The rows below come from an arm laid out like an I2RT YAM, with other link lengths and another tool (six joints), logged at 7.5 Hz.
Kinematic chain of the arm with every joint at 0, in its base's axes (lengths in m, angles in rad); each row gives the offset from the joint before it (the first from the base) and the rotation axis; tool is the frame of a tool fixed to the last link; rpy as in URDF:
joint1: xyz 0 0 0.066 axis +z
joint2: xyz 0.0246 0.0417 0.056 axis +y
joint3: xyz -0.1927 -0.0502 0 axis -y
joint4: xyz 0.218 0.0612 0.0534 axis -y
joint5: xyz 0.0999 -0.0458 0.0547 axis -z
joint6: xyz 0.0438 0 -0.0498 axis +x
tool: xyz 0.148 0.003 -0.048 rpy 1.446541 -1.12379 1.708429
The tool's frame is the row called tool.
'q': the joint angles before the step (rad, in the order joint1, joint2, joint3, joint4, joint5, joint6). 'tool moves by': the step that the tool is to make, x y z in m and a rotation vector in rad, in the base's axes. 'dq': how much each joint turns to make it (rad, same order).
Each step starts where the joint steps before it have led.
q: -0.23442 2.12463 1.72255 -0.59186 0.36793 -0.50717
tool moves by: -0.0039 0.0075 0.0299 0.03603 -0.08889 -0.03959
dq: -0.00124 -0.12674 -0.05948 -0.01268 -0.02409 0.06744
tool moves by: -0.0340 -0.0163 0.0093 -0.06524 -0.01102 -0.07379
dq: -0.02460 -0.15402 -0.19716 0.06864 0.07794 0.00322
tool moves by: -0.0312 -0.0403 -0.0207 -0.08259 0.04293 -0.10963
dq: -0.07301 0.00781 -0.12150 0.12594 0.09490 -0.02990
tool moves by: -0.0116 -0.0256 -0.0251 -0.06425 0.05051 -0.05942
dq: -0.03609 0.09834 -0.02486 0.11549 0.07600 -0.03341
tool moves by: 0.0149 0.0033 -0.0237 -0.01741 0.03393 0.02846
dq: 0.02889 0.12104 0.04731 0.05929 0.02283 -0.01995
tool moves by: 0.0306 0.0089 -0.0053 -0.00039 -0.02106 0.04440
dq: 0.03824 0.09236 0.10410 0.00918 -0.00872 -0.00143
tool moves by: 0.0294 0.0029 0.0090 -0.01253 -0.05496 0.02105
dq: 0.02324 0.05632 0.10033 0.00943 -0.00154 0.00492
